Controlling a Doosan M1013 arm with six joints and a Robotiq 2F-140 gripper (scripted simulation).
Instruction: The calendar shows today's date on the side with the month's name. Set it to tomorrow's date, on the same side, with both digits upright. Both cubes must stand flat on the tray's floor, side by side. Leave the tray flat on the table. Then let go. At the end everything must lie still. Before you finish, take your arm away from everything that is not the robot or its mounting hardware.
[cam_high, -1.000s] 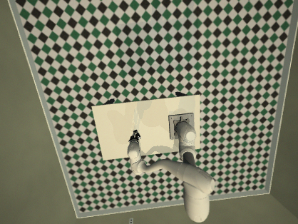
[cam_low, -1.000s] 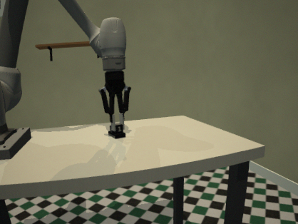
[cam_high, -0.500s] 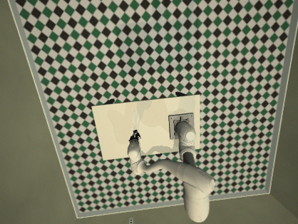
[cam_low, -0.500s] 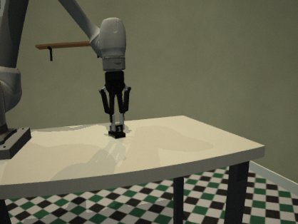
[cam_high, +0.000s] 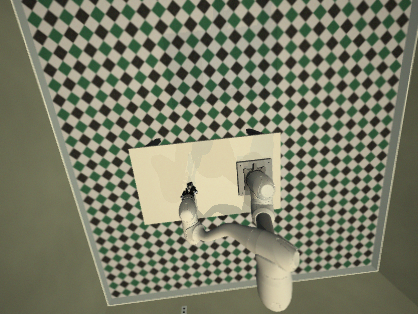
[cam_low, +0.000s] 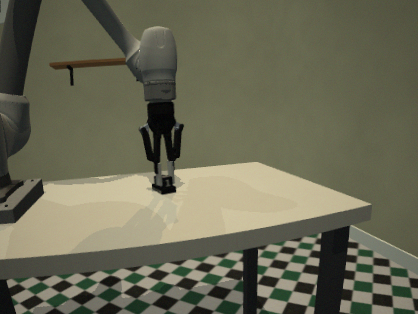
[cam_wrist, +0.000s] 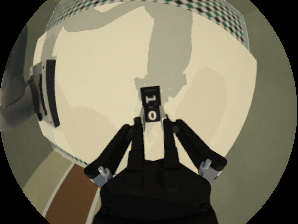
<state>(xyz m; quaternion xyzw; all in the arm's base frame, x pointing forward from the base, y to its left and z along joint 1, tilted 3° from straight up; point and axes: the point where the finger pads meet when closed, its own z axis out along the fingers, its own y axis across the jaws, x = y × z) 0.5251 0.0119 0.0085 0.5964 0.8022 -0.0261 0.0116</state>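
My gripper is now 3 cm above the black calendar cube. Round my hand: calendar tray: 5 cm below, 2 cm to the left, 1 cm behind.
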